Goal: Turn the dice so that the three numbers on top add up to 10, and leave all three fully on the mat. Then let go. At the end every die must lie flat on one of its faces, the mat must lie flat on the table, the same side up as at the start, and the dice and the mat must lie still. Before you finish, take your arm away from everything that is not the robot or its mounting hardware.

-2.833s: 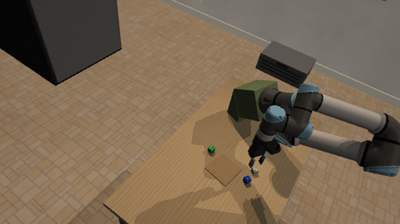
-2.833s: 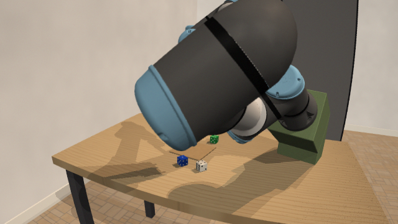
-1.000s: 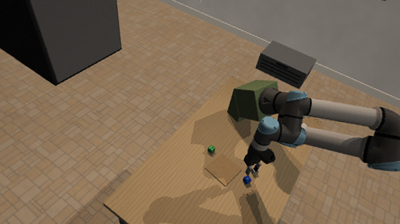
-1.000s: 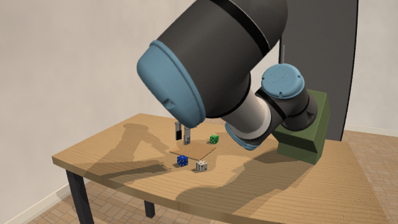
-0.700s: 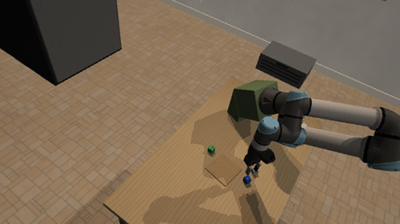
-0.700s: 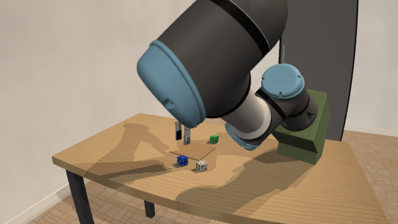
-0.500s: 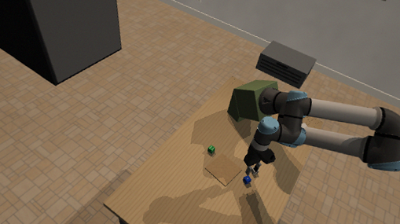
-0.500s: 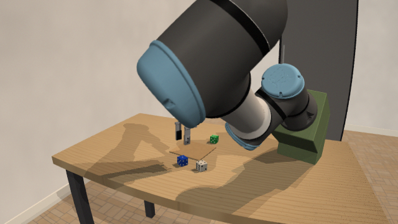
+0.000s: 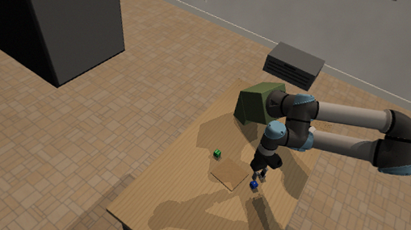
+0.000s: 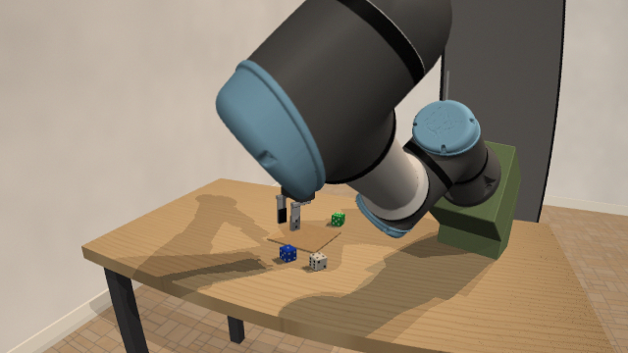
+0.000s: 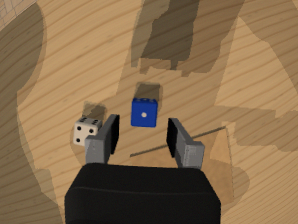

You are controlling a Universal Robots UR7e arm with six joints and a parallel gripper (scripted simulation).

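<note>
Now: hand 90 mm above the blue die. The rest, counted from my hand: tan mat: 130 mm to the right, 100 mm below, 30 mm ahead; then green die: 250 mm to the right, 90 mm below, 10 mm behind; then white die: 90 mm below, 80 mm behind.
</note>
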